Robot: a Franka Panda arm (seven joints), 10 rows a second.
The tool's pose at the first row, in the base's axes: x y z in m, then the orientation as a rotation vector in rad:
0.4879 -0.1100 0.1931 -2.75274 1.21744 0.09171
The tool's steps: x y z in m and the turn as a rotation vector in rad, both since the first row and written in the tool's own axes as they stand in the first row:
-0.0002 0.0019 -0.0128 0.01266 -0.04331 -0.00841
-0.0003 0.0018 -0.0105 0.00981 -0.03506 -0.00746
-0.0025 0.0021 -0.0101 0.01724 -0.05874 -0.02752
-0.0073 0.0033 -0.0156 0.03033 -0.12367 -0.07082
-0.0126 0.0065 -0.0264 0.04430 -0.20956 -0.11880
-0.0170 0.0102 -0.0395 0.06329 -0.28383 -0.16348
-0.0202 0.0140 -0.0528 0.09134 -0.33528 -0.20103
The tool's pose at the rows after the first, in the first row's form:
0.4864 -0.1130 0.2056 -2.73000 1.19144 0.14152
0.4864 -0.1125 0.2034 -2.73514 1.19562 0.13232
0.4847 -0.1110 0.2032 -2.73072 1.15996 0.15740
0.4806 -0.1091 0.2090 -2.71559 1.08050 0.23068
0.4747 -0.1089 0.2200 -2.68853 0.98926 0.32779
0.4690 -0.1100 0.2331 -2.65687 0.90487 0.40403
0.4641 -0.1121 0.2462 -2.62369 0.83514 0.44442

